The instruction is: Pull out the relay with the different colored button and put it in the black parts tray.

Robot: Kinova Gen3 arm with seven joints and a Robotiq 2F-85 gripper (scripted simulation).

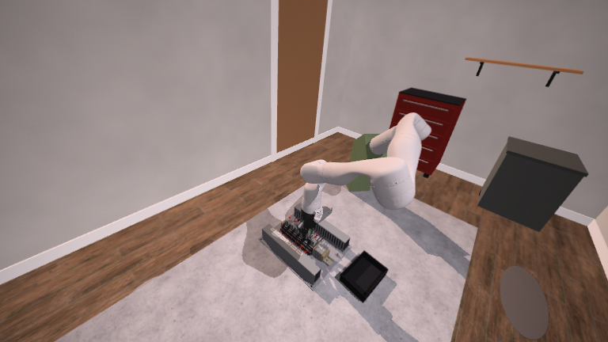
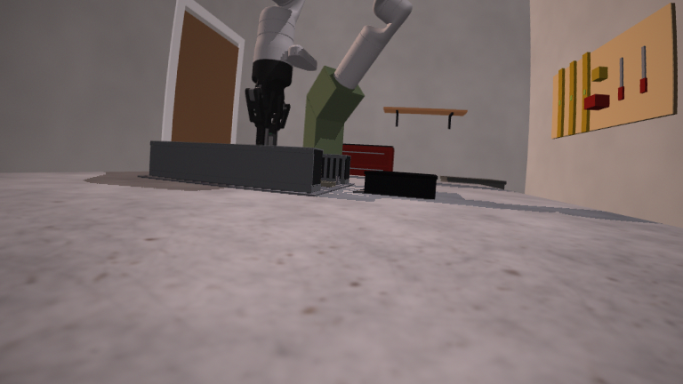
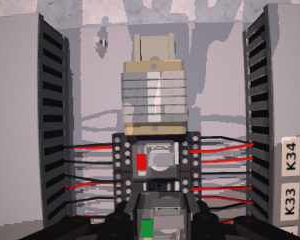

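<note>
Now: hand 10 mm above the relay. From my hand the other things lie so: black parts tray 240 mm to the left, 90 mm behind, 60 mm below.
</note>
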